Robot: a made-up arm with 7 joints.
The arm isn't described. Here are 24 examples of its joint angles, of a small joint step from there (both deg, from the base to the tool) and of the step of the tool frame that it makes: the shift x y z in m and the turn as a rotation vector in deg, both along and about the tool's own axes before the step.
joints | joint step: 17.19 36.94 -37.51 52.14 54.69 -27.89 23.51 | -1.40 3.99 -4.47 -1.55 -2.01 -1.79 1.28
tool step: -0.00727 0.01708 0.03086 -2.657 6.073 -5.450
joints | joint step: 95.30 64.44 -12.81 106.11 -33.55 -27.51 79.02 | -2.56 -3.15 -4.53 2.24 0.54 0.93 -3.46
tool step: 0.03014 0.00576 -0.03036 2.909 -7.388 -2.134
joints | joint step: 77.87 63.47 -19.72 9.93 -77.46 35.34 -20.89 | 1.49 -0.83 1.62 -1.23 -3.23 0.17 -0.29
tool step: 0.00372 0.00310 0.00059 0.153 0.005 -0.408
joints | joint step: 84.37 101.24 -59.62 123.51 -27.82 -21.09 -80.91 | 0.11 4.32 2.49 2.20 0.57 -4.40 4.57
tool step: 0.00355 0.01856 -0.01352 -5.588 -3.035 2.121
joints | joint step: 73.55 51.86 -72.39 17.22 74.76 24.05 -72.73 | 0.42 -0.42 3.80 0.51 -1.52 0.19 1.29
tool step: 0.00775 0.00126 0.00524 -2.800 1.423 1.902
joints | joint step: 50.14 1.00 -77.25 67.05 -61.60 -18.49 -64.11 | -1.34 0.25 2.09 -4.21 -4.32 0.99 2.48
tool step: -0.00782 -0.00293 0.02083 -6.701 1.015 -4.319
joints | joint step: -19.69 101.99 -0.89 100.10 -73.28 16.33 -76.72 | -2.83 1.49 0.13 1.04 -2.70 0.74 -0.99
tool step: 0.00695 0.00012 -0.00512 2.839 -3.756 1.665
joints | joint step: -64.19 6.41 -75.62 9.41 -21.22 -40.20 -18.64 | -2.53 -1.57 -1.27 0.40 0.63 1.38 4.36
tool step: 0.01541 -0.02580 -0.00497 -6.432 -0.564 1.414
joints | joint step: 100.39 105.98 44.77 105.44 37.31 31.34 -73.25 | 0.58 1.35 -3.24 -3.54 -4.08 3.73 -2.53
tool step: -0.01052 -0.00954 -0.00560 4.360 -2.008 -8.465
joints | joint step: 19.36 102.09 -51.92 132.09 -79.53 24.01 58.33 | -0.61 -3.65 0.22 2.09 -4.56 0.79 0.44
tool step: 0.01192 0.01136 0.00545 5.367 0.954 0.903
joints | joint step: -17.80 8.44 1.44 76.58 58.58 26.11 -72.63 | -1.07 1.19 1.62 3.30 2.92 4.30 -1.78
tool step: 0.01228 0.01166 0.00412 -0.184 1.661 -1.288
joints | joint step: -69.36 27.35 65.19 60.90 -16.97 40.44 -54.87 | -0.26 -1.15 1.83 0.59 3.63 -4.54 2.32
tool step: -0.00852 0.00156 -0.00233 -4.277 1.401 5.546
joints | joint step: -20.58 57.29 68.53 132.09 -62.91 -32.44 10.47 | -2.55 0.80 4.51 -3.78 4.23 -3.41 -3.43
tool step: -0.01574 -0.01027 0.00745 2.099 -1.424 2.557
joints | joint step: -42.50 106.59 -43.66 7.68 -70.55 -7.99 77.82 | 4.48 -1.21 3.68 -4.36 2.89 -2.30 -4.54
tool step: 0.00765 -0.00473 -0.02256 1.815 -11.613 1.353
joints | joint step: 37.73 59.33 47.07 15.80 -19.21 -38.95 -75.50 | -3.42 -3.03 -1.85 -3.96 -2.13 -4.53 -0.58
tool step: -0.02949 0.02625 0.03422 -7.001 -1.564 -2.219
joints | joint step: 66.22 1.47 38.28 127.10 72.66 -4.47 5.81 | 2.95 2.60 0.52 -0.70 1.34 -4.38 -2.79
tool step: 0.00208 0.00065 -0.01708 -0.073 -5.768 0.683
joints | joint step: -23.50 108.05 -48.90 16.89 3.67 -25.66 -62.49 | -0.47 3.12 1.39 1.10 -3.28 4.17 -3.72
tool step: -0.01159 0.01977 -0.01581 4.719 -1.128 -6.317
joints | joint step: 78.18 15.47 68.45 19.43 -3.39 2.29 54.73 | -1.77 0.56 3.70 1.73 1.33 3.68 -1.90
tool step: 0.00534 0.01219 0.01886 4.499 -1.908 4.038
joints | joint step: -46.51 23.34 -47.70 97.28 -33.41 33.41 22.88 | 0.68 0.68 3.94 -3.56 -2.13 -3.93 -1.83
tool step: -0.02236 0.01490 -0.00764 4.772 2.112 -1.566
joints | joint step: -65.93 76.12 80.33 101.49 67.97 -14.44 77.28 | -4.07 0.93 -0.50 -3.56 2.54 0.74 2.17
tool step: -0.01846 -0.00002 0.00697 -0.659 -0.654 6.277
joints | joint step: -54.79 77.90 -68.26 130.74 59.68 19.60 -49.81 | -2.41 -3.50 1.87 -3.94 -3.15 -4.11 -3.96
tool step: -0.00799 -0.00658 -0.01723 5.541 -3.415 2.792
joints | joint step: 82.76 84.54 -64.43 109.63 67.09 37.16 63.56 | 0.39 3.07 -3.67 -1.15 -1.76 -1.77 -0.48
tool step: -0.01874 -0.00054 0.00901 3.363 1.556 2.618
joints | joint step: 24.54 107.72 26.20 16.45 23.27 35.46 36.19 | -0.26 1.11 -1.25 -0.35 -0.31 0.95 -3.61
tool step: 0.00572 0.00241 0.00560 5.108 1.260 -0.842
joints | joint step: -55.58 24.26 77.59 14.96 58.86 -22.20 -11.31 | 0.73 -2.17 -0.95 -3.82 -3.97 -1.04 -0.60
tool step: -0.02452 0.02692 0.00957 2.753 1.981 -6.147
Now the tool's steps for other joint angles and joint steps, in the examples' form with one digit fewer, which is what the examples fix.
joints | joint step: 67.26 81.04 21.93 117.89 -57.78 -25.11 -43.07 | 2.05 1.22 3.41 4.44 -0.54 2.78 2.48
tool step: -0.0081 0.0237 -0.0196 1.94 -1.63 -7.20
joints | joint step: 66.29 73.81 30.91 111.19 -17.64 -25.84 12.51 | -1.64 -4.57 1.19 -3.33 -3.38 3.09 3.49
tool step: -0.0066 -0.0258 0.0150 -4.53 8.75 2.89
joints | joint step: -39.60 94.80 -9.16 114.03 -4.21 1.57 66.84 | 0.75 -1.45 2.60 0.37 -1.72 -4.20 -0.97
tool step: 0.0014 0.0037 0.0076 4.63 -0.10 -4.75
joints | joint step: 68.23 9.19 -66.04 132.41 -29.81 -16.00 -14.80 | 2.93 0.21 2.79 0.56 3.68 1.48 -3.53
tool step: -0.0059 0.0154 -0.0066 4.60 0.07 -0.89
